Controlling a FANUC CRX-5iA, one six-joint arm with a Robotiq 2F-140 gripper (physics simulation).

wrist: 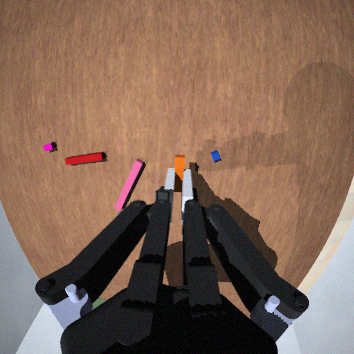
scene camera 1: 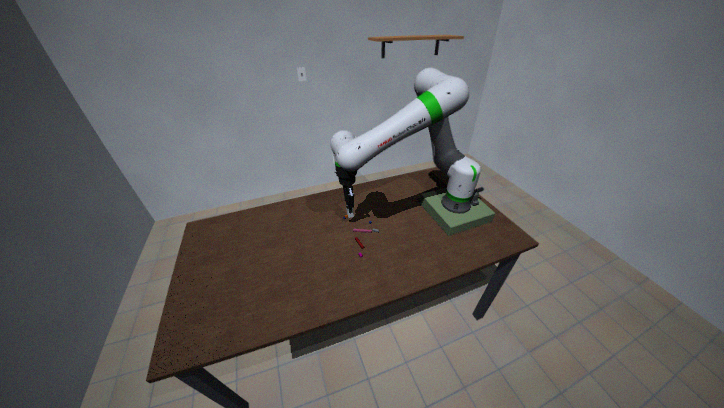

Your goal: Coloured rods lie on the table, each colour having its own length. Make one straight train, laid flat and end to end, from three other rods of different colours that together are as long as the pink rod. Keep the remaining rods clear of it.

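Where they show: gripper, between the fingertips: (wrist: 178, 179) (scene camera 1: 350, 216); arm's base, origin of its link: (scene camera 1: 455, 203).
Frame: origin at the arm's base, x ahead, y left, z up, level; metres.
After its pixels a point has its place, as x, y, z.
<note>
My gripper (scene camera 1: 350, 215) @(0.529, -0.156, -0.013) (wrist: 178, 179) @(0.529, -0.156, -0.013) is shut on the orange rod (wrist: 180, 162) @(0.551, -0.160, -0.004), one end of which sticks out past the fingertips. The rod seems a little above the table, with its shadow apart from it. The pink rod (scene camera 1: 361, 230) @(0.503, -0.078, -0.054) (wrist: 130, 184) @(0.503, -0.084, -0.052) lies left of the gripper in the wrist view. A short grey rod (scene camera 1: 375, 230) @(0.441, -0.051, -0.055) lies by one end of the pink rod. The red rod (scene camera 1: 359, 242) @(0.544, -0.007, -0.052) (wrist: 85, 159) @(0.543, -0.016, -0.052) and a small magenta rod (scene camera 1: 360, 254) @(0.568, 0.061, -0.052) (wrist: 48, 147) @(0.566, 0.057, -0.052) lie farther left. One blue rod (scene camera 1: 345, 217) (wrist: 216, 156) lies right of the gripper; another blue rod (scene camera 1: 370, 221) @(0.437, -0.117, -0.052) lies beyond the pink one.
The brown table (scene camera 1: 253, 283) @(1.028, 0.016, -0.062) bears all the rods. The arm's green base block (scene camera 1: 468, 223) @(0.029, 0.132, -0.017) stands at the table's right end in the scene view. The arm's shadow falls across the table beside the gripper. The fingers hide part of the table in the wrist view.
</note>
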